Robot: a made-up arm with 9 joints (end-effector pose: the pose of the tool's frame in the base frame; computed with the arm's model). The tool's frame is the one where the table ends.
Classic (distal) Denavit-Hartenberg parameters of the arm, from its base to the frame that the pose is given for. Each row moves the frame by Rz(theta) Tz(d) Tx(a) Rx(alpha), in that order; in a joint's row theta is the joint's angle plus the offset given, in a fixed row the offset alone. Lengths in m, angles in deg.
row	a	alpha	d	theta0
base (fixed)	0	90	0.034	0
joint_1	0.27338	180	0	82.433
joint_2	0.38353	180	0	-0.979
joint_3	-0.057	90	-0.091	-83.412
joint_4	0.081	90	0.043	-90
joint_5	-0.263	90	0.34	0
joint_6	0.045	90	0.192	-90
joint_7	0.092	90	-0.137	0
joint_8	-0.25	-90	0.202	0
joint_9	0.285	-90	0.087	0
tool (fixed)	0	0	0.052	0
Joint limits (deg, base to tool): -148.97..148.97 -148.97..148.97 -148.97..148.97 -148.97..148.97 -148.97..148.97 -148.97..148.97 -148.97..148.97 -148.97..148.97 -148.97..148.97
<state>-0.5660 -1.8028 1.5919 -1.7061 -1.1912 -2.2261 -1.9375 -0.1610 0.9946</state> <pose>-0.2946 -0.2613 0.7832 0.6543 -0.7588 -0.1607</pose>
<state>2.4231 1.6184 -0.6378 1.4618 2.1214 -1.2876 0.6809 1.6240 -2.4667</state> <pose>-0.3380 -0.1960 0.5492 0.0266 -0.7247 -1.6844</pose>
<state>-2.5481 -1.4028 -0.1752 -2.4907 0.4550 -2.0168 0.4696 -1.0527 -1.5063</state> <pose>0.6631 0.1542 -0.7402 -0.2064 1.4063 1.4317</pose>
Working (the frame after each row of the table, in the pose's form):
after base (fixed): 0.0000 0.0000 0.0340 1.5708 0.0000 0.0000
after joint_1: 0.1217 0.0000 -0.2108 -1.3928 0.8630 0.8630
after joint_2: 0.4869 0.0000 -0.0936 1.5570 -0.2437 0.2437
after joint_3: 0.4728 0.0910 -0.0384 2.4814 0.0000 -1.9268
after joint_4: 0.4190 0.0266 -0.0015 1.8383 -2.0013 0.8893
after joint_5: 0.6334 0.0085 -0.3736 -1.0075 0.9231 -2.1809
after joint_6: 0.8144 -0.0414 -0.3133 1.9582 0.9473 -0.6174
after joint_7: 0.9051 0.0926 -0.2810 -2.5224 -0.0863 0.6247
after joint_8: 0.6901 -0.0178 -0.4928 2.1241 1.0494 0.8041
after joint_9: 0.6358 0.1126 -0.7552 -0.2064 1.4063 1.4317

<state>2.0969 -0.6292 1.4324 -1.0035 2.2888 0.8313 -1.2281 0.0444 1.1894</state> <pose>-0.2486 0.0455 0.1690 -0.5012 0.4609 2.6708</pose>
Working (the frame after each row of the table, in the pose's form):
after base (fixed): 0.0000 0.0000 0.0340 1.5708 0.0000 0.0000
after joint_1: -0.2524 0.0000 -0.0710 -0.4002 2.0052 2.0052
after joint_2: -0.4465 0.0000 -0.4018 0.9097 1.5883 -1.5883
after joint_3: -0.4165 0.0910 -0.3533 1.5294 0.0000 -2.7442
after joint_4: -0.4171 0.1345 -0.2726 1.1109 -0.3526 1.1259
after joint_5: -0.0758 -0.0592 -0.0973 0.2240 -0.6410 -2.7242
after joint_6: -0.1587 0.0323 0.0565 0.0696 2.1891 1.4882
after joint_7: -0.2238 -0.1113 0.0077 0.1155 1.5500 -0.5809
after joint_8: -0.0251 -0.1373 0.2590 -1.0372 1.5727 0.7510
after joint_9: -0.2343 0.0257 0.1231 -0.5012 0.4609 2.6708

